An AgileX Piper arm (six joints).
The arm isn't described. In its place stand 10 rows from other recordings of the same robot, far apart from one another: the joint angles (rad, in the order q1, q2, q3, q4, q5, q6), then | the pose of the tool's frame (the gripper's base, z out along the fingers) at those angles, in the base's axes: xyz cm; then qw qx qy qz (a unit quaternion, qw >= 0).
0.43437 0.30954 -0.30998 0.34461 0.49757 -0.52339 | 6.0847 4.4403 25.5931 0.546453 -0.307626 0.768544 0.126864
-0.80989 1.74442 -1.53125 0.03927 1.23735 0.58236 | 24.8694 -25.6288 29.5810 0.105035 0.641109 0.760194 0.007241
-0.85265 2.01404 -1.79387 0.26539 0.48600 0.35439 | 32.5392 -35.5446 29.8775 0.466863 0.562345 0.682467 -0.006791
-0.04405 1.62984 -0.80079 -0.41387 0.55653 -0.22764 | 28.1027 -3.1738 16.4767 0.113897 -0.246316 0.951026 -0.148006
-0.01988 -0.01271 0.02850 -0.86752 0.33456 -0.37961 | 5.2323 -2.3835 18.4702 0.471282 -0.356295 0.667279 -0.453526
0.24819 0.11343 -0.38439 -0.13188 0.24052 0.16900 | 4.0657 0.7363 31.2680 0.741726 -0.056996 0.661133 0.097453
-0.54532 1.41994 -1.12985 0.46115 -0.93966 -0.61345 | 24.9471 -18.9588 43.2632 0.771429 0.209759 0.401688 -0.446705
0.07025 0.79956 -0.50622 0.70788 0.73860 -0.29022 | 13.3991 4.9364 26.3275 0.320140 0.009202 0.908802 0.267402
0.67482 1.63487 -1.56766 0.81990 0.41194 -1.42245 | 28.8462 26.4921 40.6155 0.597193 -0.553614 0.566494 0.126320
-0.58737 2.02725 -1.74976 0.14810 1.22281 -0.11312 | 35.9923 -22.4455 24.4678 0.098255 0.252659 0.961721 0.040036
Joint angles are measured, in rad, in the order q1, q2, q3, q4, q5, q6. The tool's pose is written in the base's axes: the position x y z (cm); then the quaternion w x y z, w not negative. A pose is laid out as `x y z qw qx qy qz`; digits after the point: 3 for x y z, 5 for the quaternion.
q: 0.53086 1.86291 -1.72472 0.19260 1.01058 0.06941
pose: 34.980 22.247 31.346 0.21239 -0.19212 0.94437 0.16172
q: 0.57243 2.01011 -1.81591 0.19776 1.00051 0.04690
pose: 36.805 25.508 27.732 0.18922 -0.21991 0.94381 0.15830
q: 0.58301 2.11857 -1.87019 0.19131 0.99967 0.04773
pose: 38.231 26.956 24.335 0.16496 -0.22476 0.94894 0.14762
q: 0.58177 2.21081 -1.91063 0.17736 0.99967 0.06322
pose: 39.488 27.588 21.088 0.14233 -0.21858 0.95606 0.13386
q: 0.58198 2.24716 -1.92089 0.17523 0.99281 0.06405
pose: 39.889 27.838 19.635 0.13382 -0.21784 0.95806 0.12948
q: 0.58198 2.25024 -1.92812 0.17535 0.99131 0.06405
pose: 39.993 27.906 19.692 0.13642 -0.21780 0.95757 0.13045
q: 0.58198 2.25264 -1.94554 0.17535 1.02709 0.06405
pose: 39.909 27.887 19.958 0.12648 -0.22022 0.95870 0.12803
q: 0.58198 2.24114 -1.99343 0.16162 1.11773 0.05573
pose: 39.638 27.658 21.585 0.11384 -0.23294 0.95849 0.11862
